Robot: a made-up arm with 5 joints.
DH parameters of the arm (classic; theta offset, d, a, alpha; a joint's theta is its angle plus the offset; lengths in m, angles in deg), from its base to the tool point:
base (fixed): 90 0.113 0 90
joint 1: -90 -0.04 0.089 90
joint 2: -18.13 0 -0.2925 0
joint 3: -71.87 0.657 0.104 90
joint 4: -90 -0.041 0.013 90
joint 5: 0 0.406 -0.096 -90
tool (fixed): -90 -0.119 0 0
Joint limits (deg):
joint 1: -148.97..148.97
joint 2: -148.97..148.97
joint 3: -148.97..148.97
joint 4: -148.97..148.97
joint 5: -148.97..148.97
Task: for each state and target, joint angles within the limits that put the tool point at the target. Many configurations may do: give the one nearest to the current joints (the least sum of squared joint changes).
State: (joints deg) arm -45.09 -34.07 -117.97 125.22 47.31
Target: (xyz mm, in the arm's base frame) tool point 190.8 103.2 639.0
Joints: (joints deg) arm -42.99 -23.41 -109.35 110.28 41.62
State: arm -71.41 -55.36 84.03 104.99 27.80
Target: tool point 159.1 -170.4 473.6
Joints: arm -110.03 -48.04 88.74 113.05 31.12
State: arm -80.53 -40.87 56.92 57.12 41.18
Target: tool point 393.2 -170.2 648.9
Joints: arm -107.31 -62.23 36.88 29.66 31.88
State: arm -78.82 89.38 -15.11 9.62 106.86
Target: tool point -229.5 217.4 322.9
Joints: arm -113.81 88.85 -6.88 37.70 117.63
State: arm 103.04 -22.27 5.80 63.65 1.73
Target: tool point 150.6 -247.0 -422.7
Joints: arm 104.04 28.74 32.57 43.07 -14.42
